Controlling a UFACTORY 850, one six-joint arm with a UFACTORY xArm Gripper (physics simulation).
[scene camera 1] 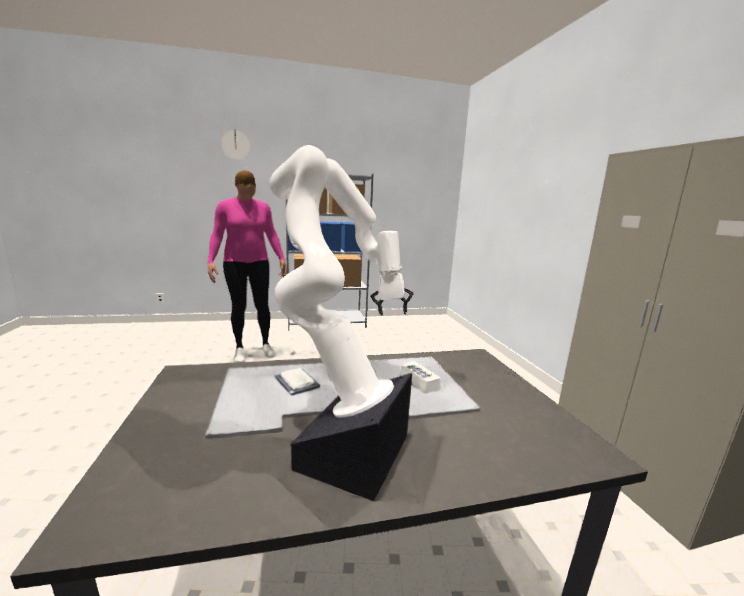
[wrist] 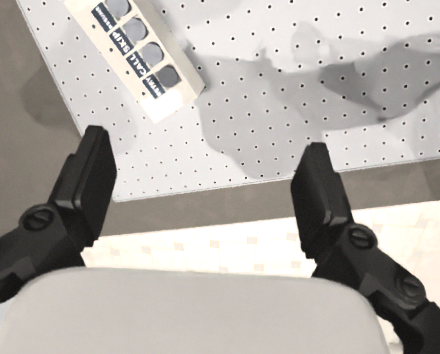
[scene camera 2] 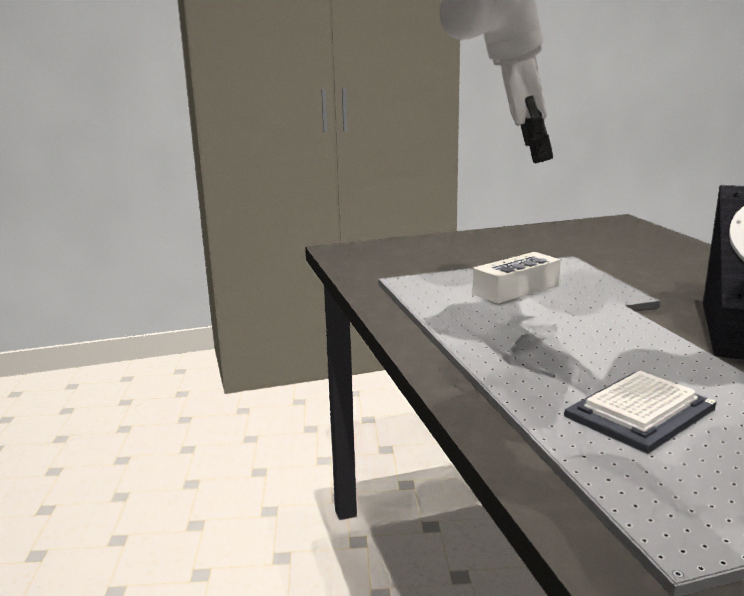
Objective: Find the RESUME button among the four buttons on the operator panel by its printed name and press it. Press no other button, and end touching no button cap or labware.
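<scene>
The operator panel (scene camera 1: 428, 382) (scene camera 2: 516, 286) (wrist: 191, 89) is a cream box with four round grey buttons in a row. In the wrist view the labels read, from the top left, RESUME (small and partly blurred), SKIP, CALL and RETRY. The RESUME button (wrist: 118, 6) is at the top edge of that view, partly cut off. The SKIP button (wrist: 135, 30), the CALL button (wrist: 152, 53) and the RETRY button (wrist: 168, 75) follow down the row. My gripper (scene camera 1: 392, 310) (scene camera 2: 542, 160) (wrist: 207, 156) is open and empty, high above the table and apart from the panel.
The panel stands on a grey perforated board (scene camera 1: 242, 415) (scene camera 2: 447, 288) (wrist: 235, 135) on the dark table (scene camera 1: 186, 496) (scene camera 2: 583, 232). A white well plate (scene camera 1: 297, 378) (scene camera 2: 642, 400) sits in a dark holder (scene camera 2: 648, 442) on the same board. A person (scene camera 1: 246, 229) stands behind the table.
</scene>
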